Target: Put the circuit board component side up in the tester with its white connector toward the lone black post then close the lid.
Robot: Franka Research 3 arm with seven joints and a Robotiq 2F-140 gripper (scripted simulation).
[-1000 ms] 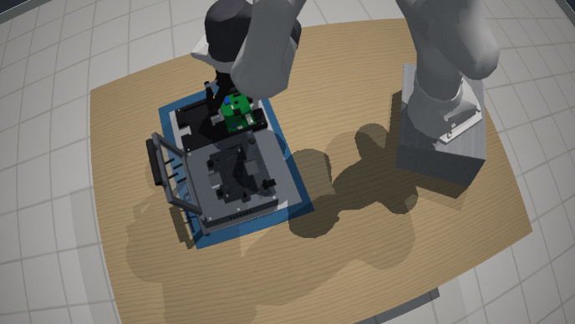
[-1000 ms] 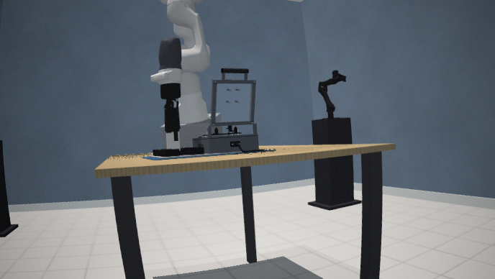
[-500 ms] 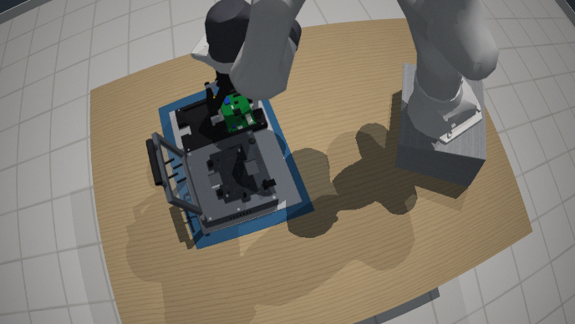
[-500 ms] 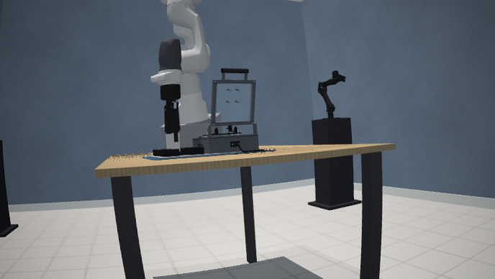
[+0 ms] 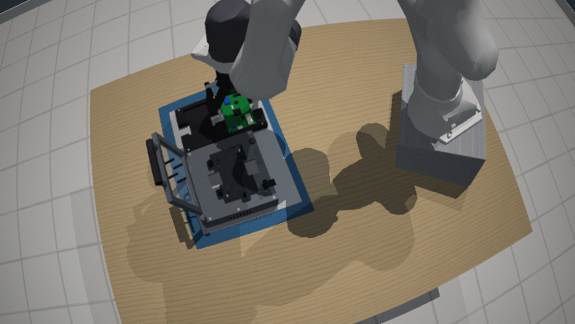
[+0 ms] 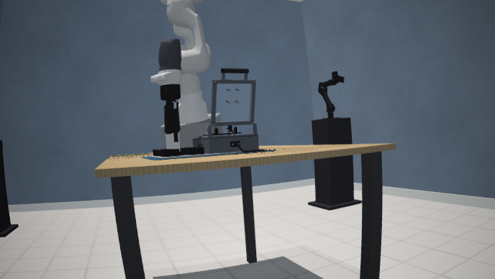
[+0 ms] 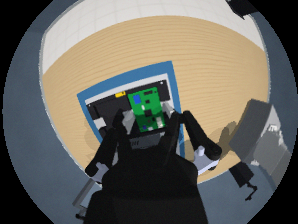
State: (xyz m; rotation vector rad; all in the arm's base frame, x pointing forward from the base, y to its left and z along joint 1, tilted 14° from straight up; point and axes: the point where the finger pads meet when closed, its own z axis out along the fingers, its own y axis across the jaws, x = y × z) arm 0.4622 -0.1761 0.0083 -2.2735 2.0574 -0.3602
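Now: hand 20 mm above the green circuit board. Also, from my hand: black post 20 mm behind, 230 mm to the left, 50 mm above; see-through lid 170 mm ahead, 180 mm to the left, 140 mm above.
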